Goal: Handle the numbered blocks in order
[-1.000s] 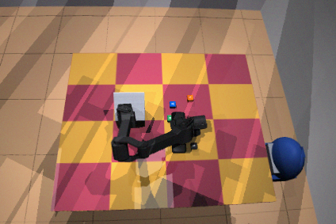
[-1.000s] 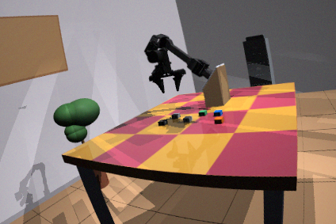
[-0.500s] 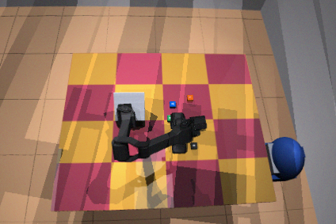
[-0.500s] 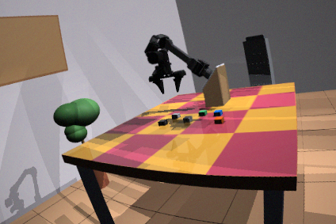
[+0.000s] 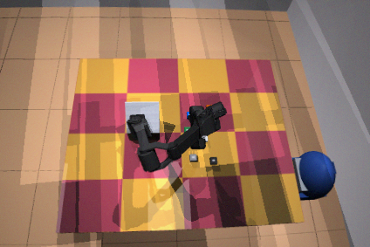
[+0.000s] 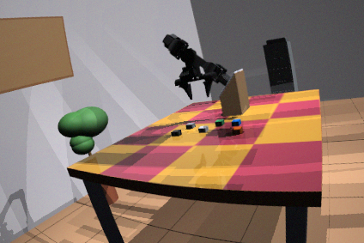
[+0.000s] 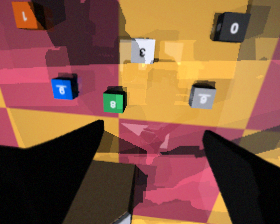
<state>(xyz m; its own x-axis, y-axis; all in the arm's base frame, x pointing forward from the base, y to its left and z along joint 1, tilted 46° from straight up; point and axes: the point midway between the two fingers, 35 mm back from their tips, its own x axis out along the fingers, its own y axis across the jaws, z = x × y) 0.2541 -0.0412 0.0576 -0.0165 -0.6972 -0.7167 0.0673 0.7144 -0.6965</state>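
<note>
Now: gripper tip 9 cm short of the black block, 10 cm to the left of it and 12 cm above it. The rest, counted from my gripper tip: white block 6 cm ahead, 2 cm to the left, 12 cm below; green block 2 cm behind, 6 cm to the left, 12 cm below; grey block 1 cm behind, 8 cm to the right, 12 cm below.
</note>
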